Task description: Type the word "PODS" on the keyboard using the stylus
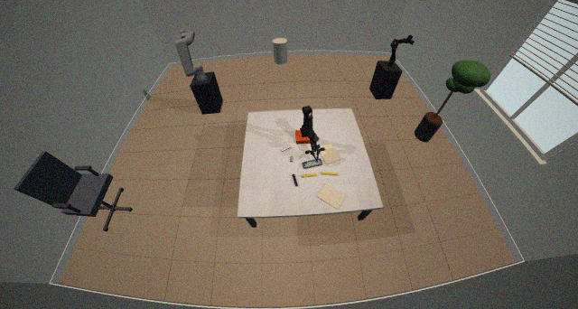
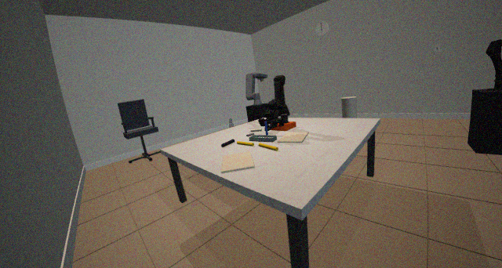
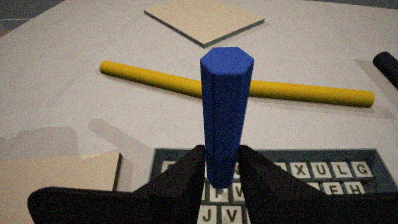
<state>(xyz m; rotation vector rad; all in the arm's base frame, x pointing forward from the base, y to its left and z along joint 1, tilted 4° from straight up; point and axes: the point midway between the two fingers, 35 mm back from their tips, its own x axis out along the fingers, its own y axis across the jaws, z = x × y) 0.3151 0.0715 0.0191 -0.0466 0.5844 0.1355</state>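
My gripper tip is now 20 mm above the blue stylus. Also, from my gripper tip: tan pad 360 mm ahead, 80 mm to the left, 70 mm below; black rod 170 mm ahead, 230 mm to the right, 60 mm below.
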